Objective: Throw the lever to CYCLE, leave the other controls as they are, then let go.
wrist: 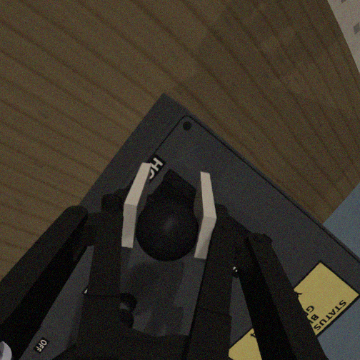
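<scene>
The lever's round black knob (168, 227) is between the two pale finger pads of my gripper (172, 184), near the middle of the wrist view. My gripper is shut on the knob. A dark block (175, 186) shows just beyond the knob. The knob stands above a dark grey control panel (225, 170). A partly covered label (156, 165) reading "HO" is beside the left finger's tip. No CYCLE label can be read; the fingers and gripper body hide much of the panel.
An "OFF" label (42, 345) shows at the lower left, with part of a pale round thing (4, 350) in the corner. A yellow status label (327, 295) is at the lower right. A screw (187, 125) marks the panel's corner. Wooden table (90, 60) lies beyond; a blue surface (347, 220) is at right.
</scene>
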